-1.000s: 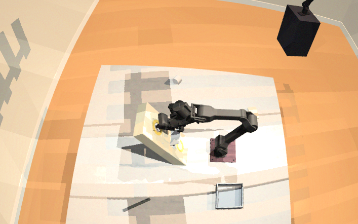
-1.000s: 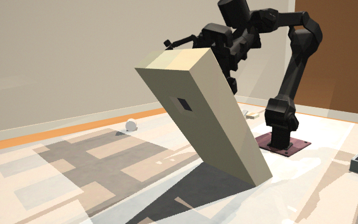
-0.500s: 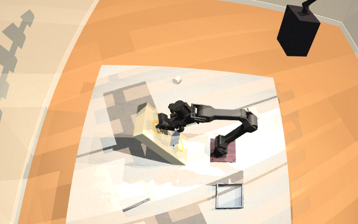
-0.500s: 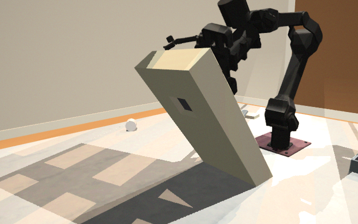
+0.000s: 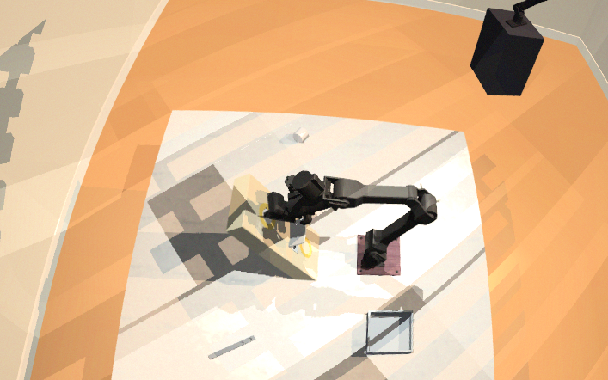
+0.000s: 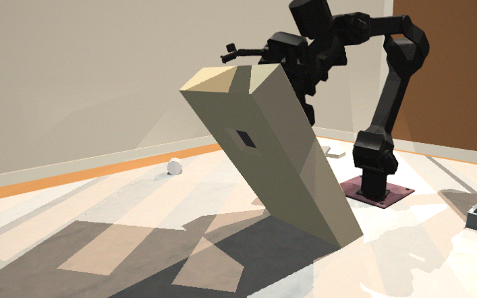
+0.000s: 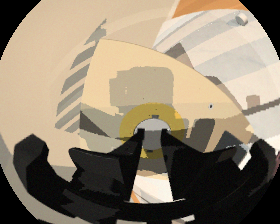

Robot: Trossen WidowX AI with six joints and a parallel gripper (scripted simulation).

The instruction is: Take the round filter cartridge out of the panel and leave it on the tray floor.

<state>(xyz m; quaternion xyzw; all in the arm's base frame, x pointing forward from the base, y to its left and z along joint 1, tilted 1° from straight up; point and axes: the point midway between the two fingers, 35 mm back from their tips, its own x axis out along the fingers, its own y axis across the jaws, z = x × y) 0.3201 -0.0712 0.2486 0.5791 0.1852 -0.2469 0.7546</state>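
Now: the round filter cartridge 1 cm below my gripper tip and 1 cm ahead of it. The rest, counted from my gripper tip: cream block (64 cm behind, 23 cm below, 17 cm to the right); then grey tray (36 cm to the left, 35 cm behind, 22 cm below); then service panel (8 cm below, 4 cm behind, 1 cm to the left).
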